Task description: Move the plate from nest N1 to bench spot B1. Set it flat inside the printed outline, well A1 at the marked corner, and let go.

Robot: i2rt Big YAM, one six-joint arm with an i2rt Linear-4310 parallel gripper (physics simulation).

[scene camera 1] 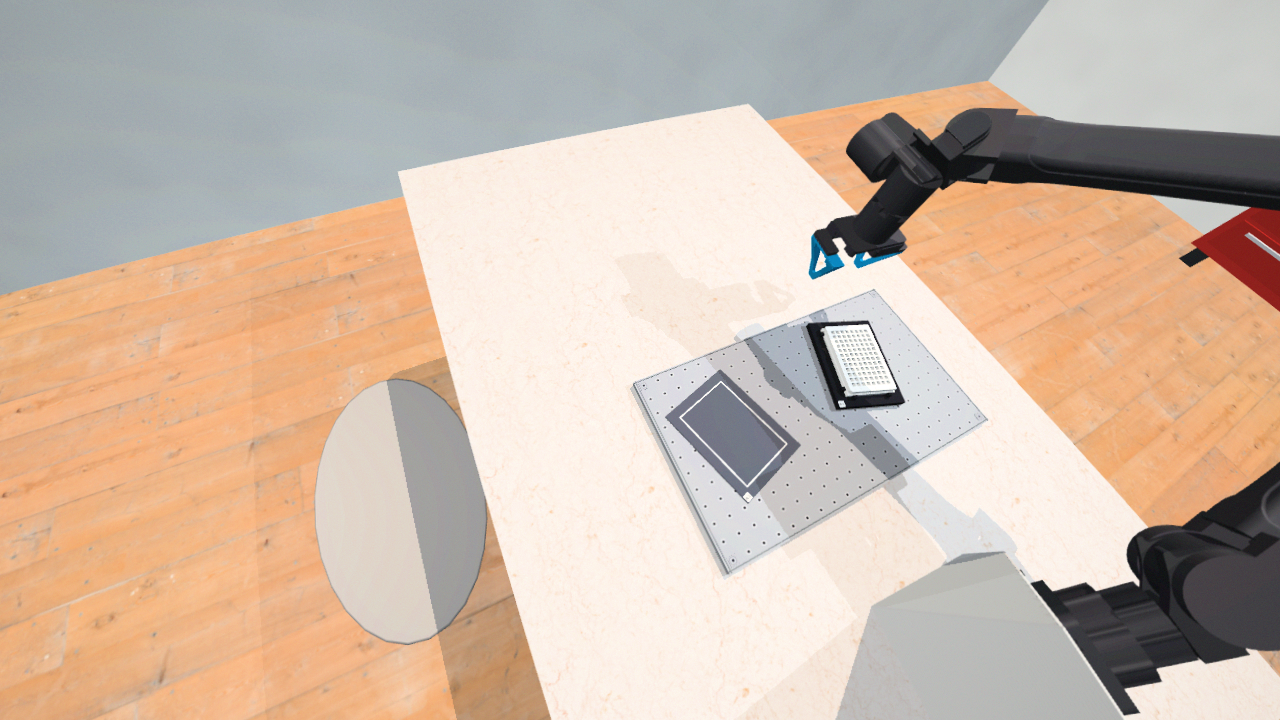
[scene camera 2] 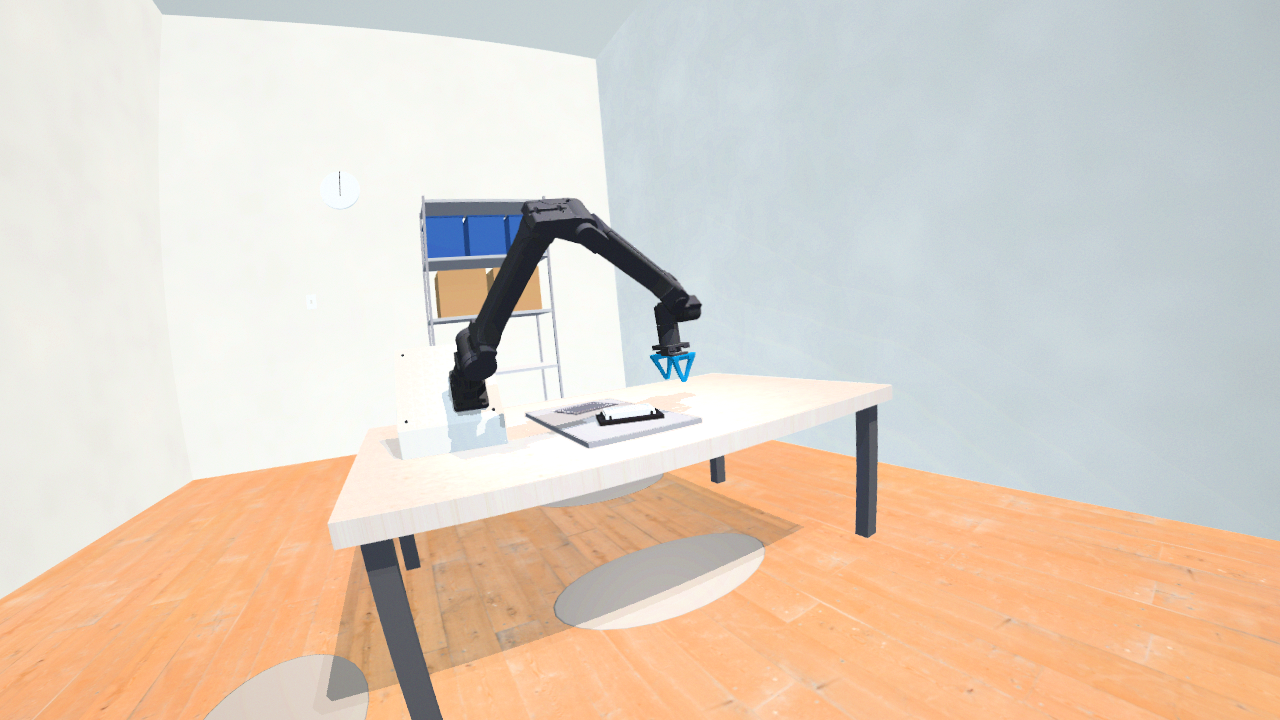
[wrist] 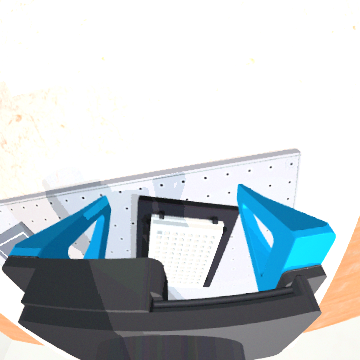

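Pixels of known places: gripper, between the fingertips: [scene camera 1: 833, 271] [scene camera 2: 675, 380] [wrist: 171, 196]; arm's base, origin of its link: [scene camera 1: 1067, 641] [scene camera 2: 468, 390].
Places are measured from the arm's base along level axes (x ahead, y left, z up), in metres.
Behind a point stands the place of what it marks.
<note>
The white well plate [scene camera 1: 859, 358] @(x 0.388, y -0.073, z -0.097 m) [scene camera 2: 628, 411] @(x 0.374, y -0.113, z -0.096 m) [wrist: 185, 250] @(x 0.407, y -0.084, z -0.097 m) sits in the black nest N1 [scene camera 1: 872, 402] @(x 0.315, y -0.055, z -0.109 m) [scene camera 2: 631, 420] @(x 0.371, y -0.133, z -0.116 m) [wrist: 143, 225] @(x 0.445, y -0.036, z -0.109 m) on the perforated board. My gripper [scene camera 1: 835, 270] @(x 0.532, y -0.085, z -0.041 m) [scene camera 2: 675, 378] @(x 0.532, y -0.085, z -0.041 m) [wrist: 171, 196] @(x 0.532, y -0.085, z -0.041 m) is open and empty. It hangs above the table, higher than the plate and off toward the board's far edge in scene camera 1. In the wrist view the plate shows between and below the fingers, its near end close to the gripper body. Bench spot B1 [scene camera 1: 733, 429] @(x 0.355, y 0.181, z -0.119 m) is a dark panel with a white outline and a small white marker [scene camera 1: 747, 497] @(x 0.259, y 0.208, z -0.119 m) at one corner. Well lettering is too small to read.
The perforated board [scene camera 1: 939, 394] @(x 0.287, y -0.193, z -0.121 m) [scene camera 2: 617, 435] @(x 0.292, y -0.231, z -0.121 m) [wrist: 270, 175] @(x 0.491, y -0.192, z -0.121 m) lies on the pale table [scene camera 1: 537, 268] @(x 0.764, y 0.382, z -0.134 m) [scene camera 2: 805, 394] @(x 0.928, y -0.175, z -0.134 m). The arm's pale base block [scene camera 1: 957, 644] @(x 0.044, y 0.111, z -0.011 m) [scene camera 2: 420, 438] @(x -0.130, y -0.061, z -0.090 m) stands beside the board. A red object [scene camera 1: 1248, 259] shows at the right edge, and a shelf rack [scene camera 2: 483, 263] stands behind.
</note>
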